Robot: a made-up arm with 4 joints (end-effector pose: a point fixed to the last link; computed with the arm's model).
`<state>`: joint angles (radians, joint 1 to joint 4).
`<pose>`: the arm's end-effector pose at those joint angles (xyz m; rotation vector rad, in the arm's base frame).
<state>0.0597 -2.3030 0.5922 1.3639</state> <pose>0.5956 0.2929 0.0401 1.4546 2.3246 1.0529</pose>
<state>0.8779 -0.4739 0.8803 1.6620</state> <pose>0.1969 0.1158 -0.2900 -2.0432 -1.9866 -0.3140</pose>
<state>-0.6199 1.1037 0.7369 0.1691</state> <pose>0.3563 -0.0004 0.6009 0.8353 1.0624 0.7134</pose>
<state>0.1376 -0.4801 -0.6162 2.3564</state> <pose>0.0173 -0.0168 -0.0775 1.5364 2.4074 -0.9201</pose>
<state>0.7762 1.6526 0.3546 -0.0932</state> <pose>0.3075 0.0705 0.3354 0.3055 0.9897 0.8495</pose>
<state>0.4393 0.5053 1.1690 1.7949</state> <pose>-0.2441 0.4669 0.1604 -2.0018 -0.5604 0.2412</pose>
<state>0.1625 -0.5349 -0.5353 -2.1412</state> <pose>0.6070 0.2275 -0.1865 0.6572 1.7143 1.1018</pose>
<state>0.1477 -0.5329 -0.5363 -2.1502</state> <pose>0.5974 0.2290 -0.1913 0.6789 1.7279 1.0967</pose>
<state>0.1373 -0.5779 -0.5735 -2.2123</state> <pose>0.6035 0.2217 -0.1943 0.6660 1.7675 1.0487</pose>
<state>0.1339 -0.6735 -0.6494 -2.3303</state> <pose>0.6282 0.2004 -0.1894 0.6154 1.8227 0.9436</pose>
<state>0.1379 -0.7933 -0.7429 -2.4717</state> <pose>0.6638 0.1670 -0.1691 0.5490 1.8609 0.7979</pose>
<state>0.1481 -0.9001 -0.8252 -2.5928</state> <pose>0.6973 0.1335 -0.1374 0.4925 1.8659 0.6584</pose>
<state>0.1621 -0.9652 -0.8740 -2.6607</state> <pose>0.7202 0.1126 -0.1099 0.4549 1.8507 0.5738</pose>
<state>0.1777 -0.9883 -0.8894 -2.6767</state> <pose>0.7339 0.1059 -0.0953 0.4301 1.8332 0.5496</pose>
